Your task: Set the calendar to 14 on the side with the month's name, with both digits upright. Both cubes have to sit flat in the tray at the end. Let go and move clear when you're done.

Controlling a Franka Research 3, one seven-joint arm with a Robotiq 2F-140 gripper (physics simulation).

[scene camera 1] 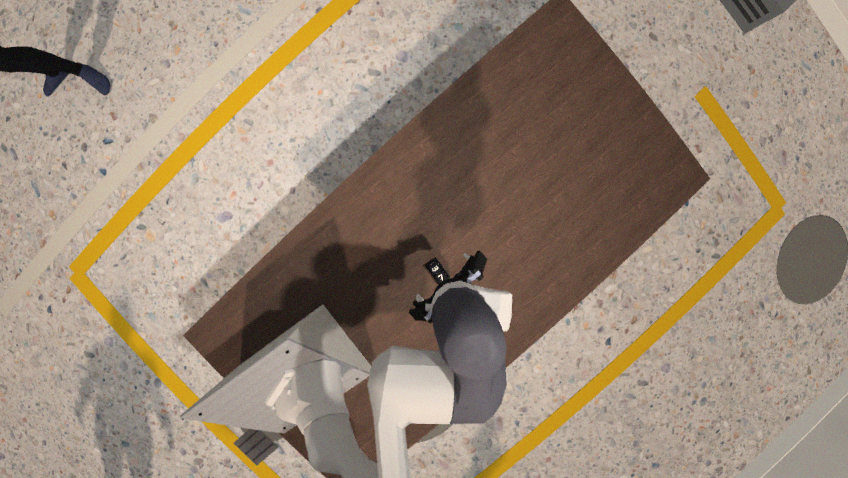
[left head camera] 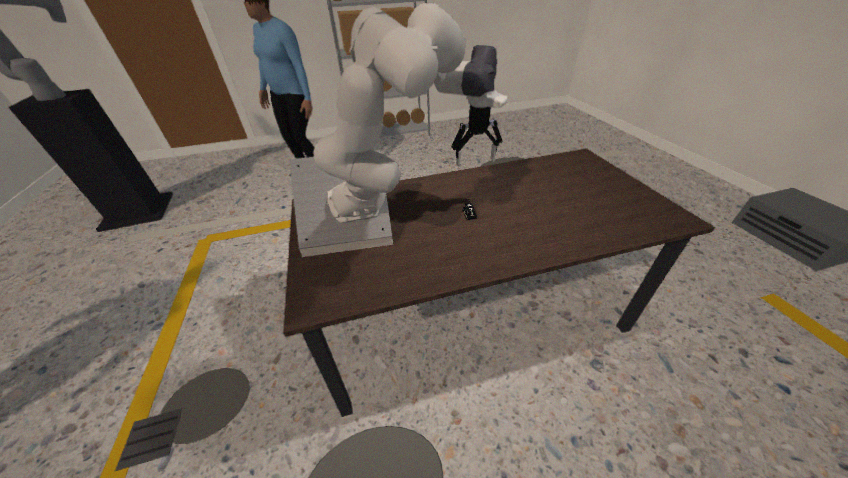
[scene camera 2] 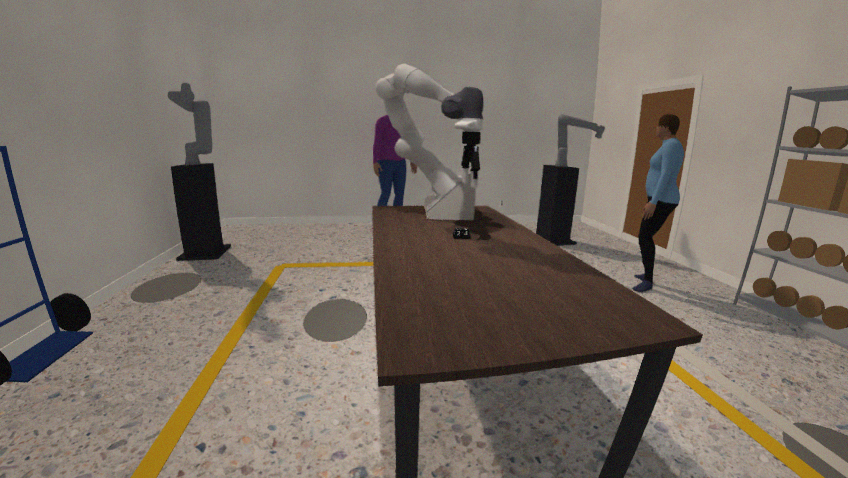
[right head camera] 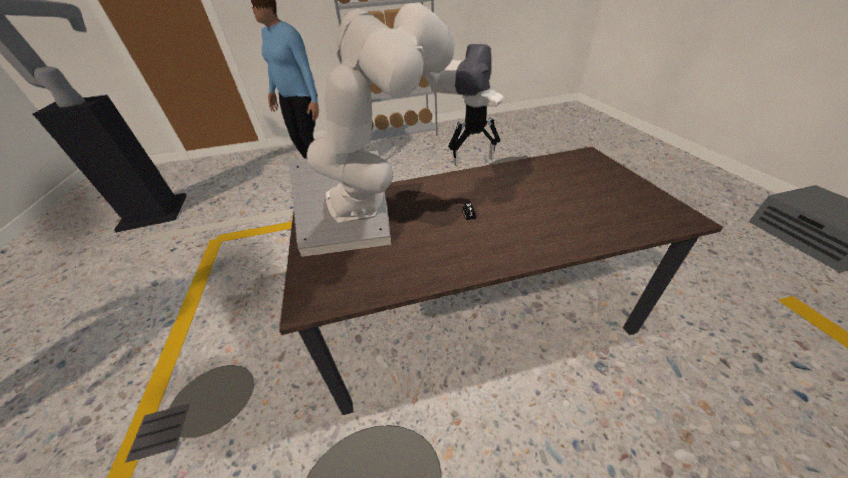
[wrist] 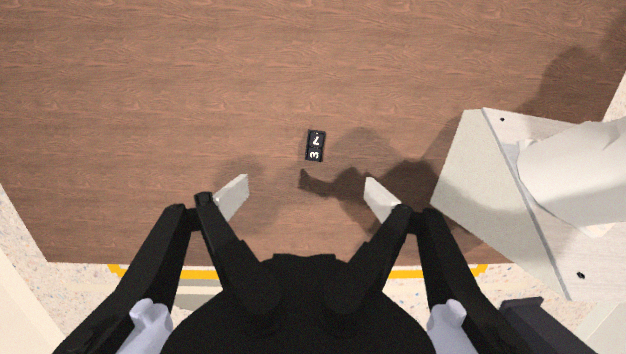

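Observation:
The small black calendar (left head camera: pixel 469 210) (right head camera: pixel 469 210) (scene camera 2: pixel 461 233) stands on the table. In the wrist view, its two black cubes sit side by side in the tray and look flat. One cube (wrist: pixel 316 139) (scene camera 1: pixel 440 277) has a white 7 on top. The other cube (wrist: pixel 314 154) (scene camera 1: pixel 435 268) has a white 3 on top. White marks on the side faces in scene camera 2 are too small to read surely. The month's name cannot be read. My gripper (left head camera: pixel 475 159) (right head camera: pixel 473 159) (wrist: pixel 307 186) is wide open and empty, pointing down, high above the table and apart from the calendar.
The brown table (left head camera: pixel 570 237) (scene camera 2: pixel 504 308) carries the arm's pale base block (left head camera: pixel 350 234) (wrist: pixel 460 165) at one end. A person in blue (left head camera: pixel 279 59) (scene camera 2: pixel 665 169) and a shelf rack (scene camera 2: pixel 770 178) stand beyond the table. The arm's shadow falls near the calendar.

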